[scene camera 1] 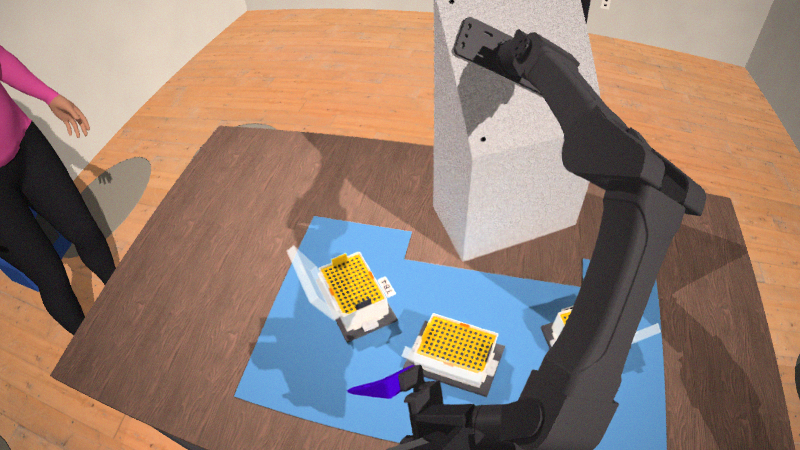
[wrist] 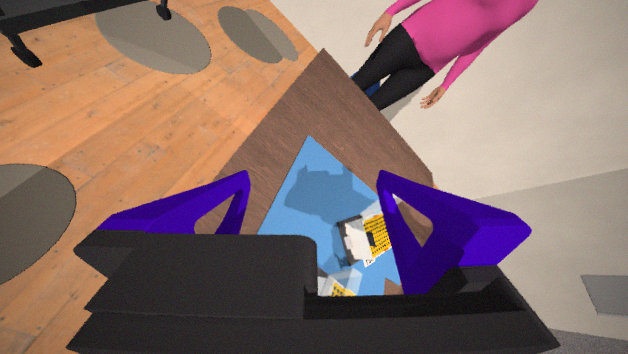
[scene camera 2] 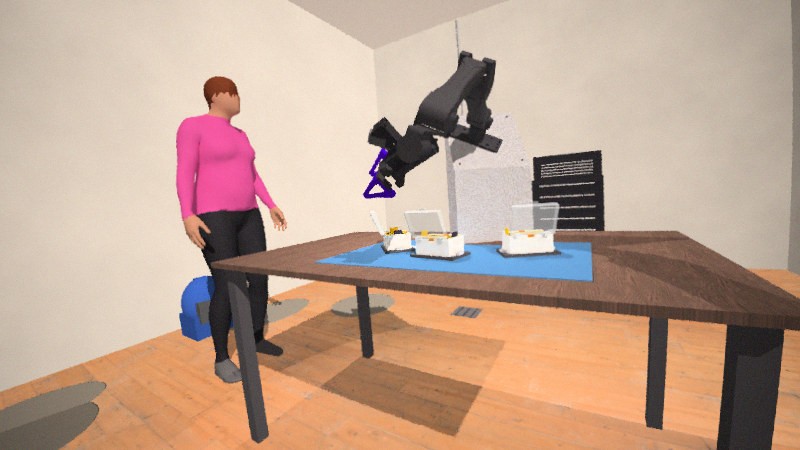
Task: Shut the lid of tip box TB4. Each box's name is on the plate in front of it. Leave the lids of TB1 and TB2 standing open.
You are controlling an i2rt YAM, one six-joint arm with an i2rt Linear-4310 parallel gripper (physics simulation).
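Places are measured from the arm's base along level axes (x back, y left, z down), in centimetres.
Pixels of known places: gripper, fingertip midpoint: (scene camera 1: 357,427) (wrist: 313,177) (scene camera 2: 367,185); arm's base, origin of the base link: (scene camera 1: 510,59) (scene camera 2: 475,138).
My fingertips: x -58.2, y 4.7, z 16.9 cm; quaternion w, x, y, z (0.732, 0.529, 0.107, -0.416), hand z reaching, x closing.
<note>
For each thing: its top centre in the pictures, then the offset to it from my fingertips. Level surfaces: height alone.
- Tip box TB4, middle of its top: (scene camera 1: 357,278) (wrist: 384,237) (scene camera 2: 399,230) dx +27.3, dy -19.1, dz +15.9 cm
- right box, middle of its top: (scene camera 1: 593,316) (scene camera 2: 524,230) dx +39.0, dy +23.0, dz +15.9 cm
- blue mat, its level: dz +22.5 cm
- brown table, its level: dz +22.8 cm
Tip box TB4 (scene camera 1: 352,282) (scene camera 2: 397,241) (wrist: 356,242) is a white box with a yellow rack, standing at the left of the mat in scene camera 1. Its clear lid (scene camera 1: 308,282) (scene camera 2: 377,222) stands open, and its name plate (scene camera 1: 386,286) reads TB4. A middle box (scene camera 1: 458,342) (scene camera 2: 439,246) (wrist: 341,289) has its lid (scene camera 2: 425,221) (wrist: 349,278) open. A right box (scene camera 1: 558,327) (scene camera 2: 526,242), partly behind the arm in scene camera 1, has its lid (scene camera 1: 646,333) (scene camera 2: 535,216) open. Their plates are unreadable. My gripper (scene camera 2: 368,184) (wrist: 313,177) is open and empty, high above the table.
A blue mat (scene camera 1: 313,372) (scene camera 2: 570,265) lies under the boxes on a brown table (scene camera 1: 184,235) (scene camera 2: 643,274). A tall pale pedestal (scene camera 1: 511,195) (scene camera 2: 489,195) stands behind the boxes. My dark arm (scene camera 1: 626,246) reaches over the right of the mat. A person in pink (scene camera 2: 218,162) stands beyond the table's left side.
</note>
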